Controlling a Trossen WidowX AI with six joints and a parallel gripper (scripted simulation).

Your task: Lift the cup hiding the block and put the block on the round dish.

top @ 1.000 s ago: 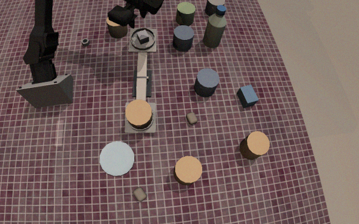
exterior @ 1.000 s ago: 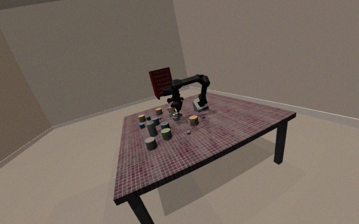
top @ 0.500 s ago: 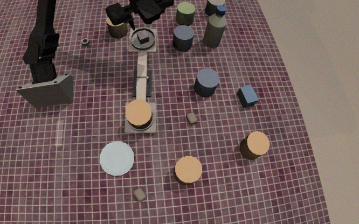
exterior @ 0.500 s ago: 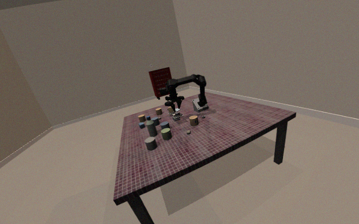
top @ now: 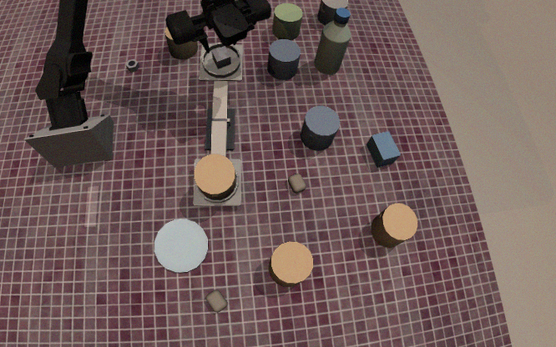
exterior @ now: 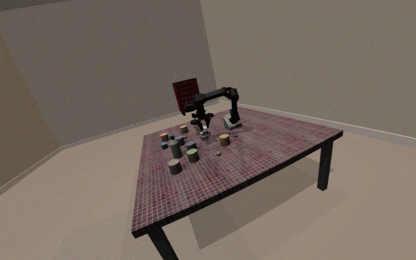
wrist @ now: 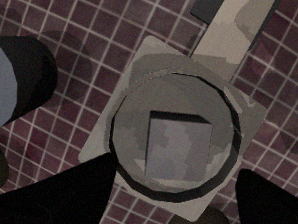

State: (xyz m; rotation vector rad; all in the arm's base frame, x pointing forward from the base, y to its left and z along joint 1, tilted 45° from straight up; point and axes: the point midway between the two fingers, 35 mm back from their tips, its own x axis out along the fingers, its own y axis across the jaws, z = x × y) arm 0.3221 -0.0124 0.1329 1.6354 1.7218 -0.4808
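Now: the grey block 30 mm below my gripper tip. Also, from my gripper tip: green cylinder (180 mm ahead, 160 mm to the left, 80 mm below); then nut (210 mm behind, 110 mm below, 90 mm to the left); then bottle (260 mm ahead, 20 mm to the left, 10 mm below).
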